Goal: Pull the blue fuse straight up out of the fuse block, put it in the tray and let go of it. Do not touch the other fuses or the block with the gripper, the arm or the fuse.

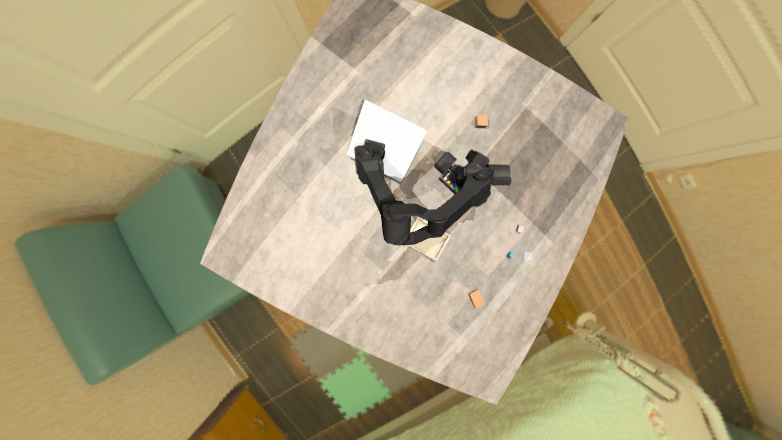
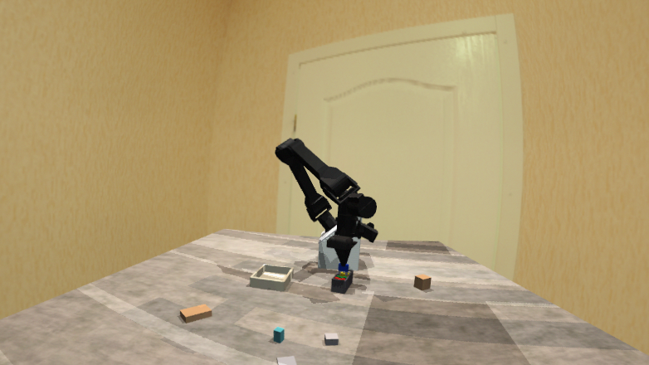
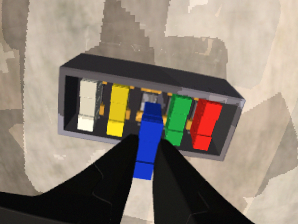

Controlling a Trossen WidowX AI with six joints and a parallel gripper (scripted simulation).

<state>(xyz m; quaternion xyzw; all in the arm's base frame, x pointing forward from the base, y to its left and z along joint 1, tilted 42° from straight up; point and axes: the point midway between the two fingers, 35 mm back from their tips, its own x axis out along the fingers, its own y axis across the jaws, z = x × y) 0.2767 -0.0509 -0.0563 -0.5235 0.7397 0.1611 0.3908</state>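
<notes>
Right now the pale tray is 3 cm behind my gripper tip, 21 cm to the right of it and 6 cm below it. From my gripper tip the other things lie so: orange cube 3 cm ahead, 25 cm to the left, 5 cm below; grey cube 29 cm ahead, 7 cm to the right, 6 cm below; blue fuse 1 cm below.
</notes>
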